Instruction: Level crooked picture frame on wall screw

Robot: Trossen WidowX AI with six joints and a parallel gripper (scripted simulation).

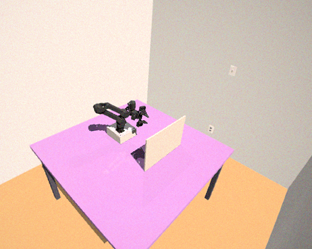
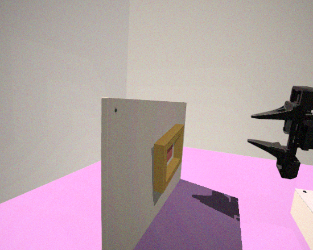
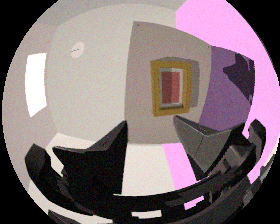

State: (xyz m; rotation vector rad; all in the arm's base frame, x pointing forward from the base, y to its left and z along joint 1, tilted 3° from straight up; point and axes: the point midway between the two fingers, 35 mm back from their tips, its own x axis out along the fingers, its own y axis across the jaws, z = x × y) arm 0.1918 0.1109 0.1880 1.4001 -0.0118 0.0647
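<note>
My gripper tip is now 190 mm short of the yellow picture frame, 90 mm above it and 10 mm to the left of it. Also, from my gripper tip: upright wall panel 200 mm ahead, 110 mm below.
</note>
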